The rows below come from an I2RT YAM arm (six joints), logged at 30 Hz.
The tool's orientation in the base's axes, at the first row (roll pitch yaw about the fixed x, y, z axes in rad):
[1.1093 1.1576 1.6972]
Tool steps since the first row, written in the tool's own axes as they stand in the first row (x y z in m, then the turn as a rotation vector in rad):
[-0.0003 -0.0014 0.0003 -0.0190 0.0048 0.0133]
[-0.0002 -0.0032 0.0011 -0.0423 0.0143 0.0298]
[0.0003 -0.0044 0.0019 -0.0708 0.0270 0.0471]
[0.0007 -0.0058 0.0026 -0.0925 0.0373 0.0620]
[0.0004 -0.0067 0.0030 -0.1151 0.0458 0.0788]
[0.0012 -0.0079 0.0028 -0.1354 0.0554 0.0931]
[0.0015 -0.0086 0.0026 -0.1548 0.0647 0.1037]
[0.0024 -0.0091 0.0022 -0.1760 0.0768 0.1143]
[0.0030 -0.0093 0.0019 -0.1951 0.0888 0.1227]
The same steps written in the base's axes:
[0.0010 -0.0010 -0.0002 0.0095 0.0029 0.0215]
[0.0027 -0.0019 -0.0008 0.0193 0.0094 0.0492]
[0.0040 -0.0022 -0.0015 0.0283 0.0166 0.0830]
[0.0053 -0.0028 -0.0023 0.0362 0.0235 0.1092]
[0.0061 -0.0034 -0.0022 0.0468 0.0296 0.1360]
[0.0066 -0.0041 -0.0034 0.0546 0.0362 0.1606]
[0.0068 -0.0046 -0.0040 0.0593 0.0410 0.1836]
[0.0067 -0.0048 -0.0051 0.0627 0.0472 0.2092]
[0.0065 -0.0049 -0.0058 0.0641 0.0530 0.2325]

